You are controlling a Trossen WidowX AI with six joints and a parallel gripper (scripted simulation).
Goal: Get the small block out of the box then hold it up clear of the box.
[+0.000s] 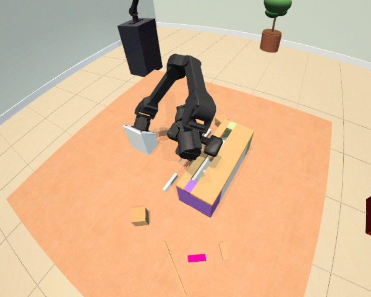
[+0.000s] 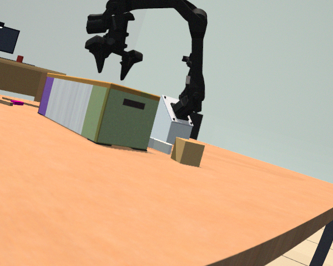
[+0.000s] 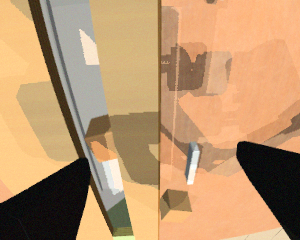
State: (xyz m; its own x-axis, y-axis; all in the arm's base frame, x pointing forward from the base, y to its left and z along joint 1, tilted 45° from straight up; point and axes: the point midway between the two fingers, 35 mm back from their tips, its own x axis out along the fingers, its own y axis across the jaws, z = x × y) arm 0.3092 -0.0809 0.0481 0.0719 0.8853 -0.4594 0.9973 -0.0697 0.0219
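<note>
My gripper tip is 10 cm above the long box, 4 cm to the right of it and 3 cm short of it. Round my gripper tip: tan block: 7 cm below, 5 cm ahead, 4 cm to the left; thin stick: 38 cm to the right, 15 cm below, 11 cm ahead.
</note>
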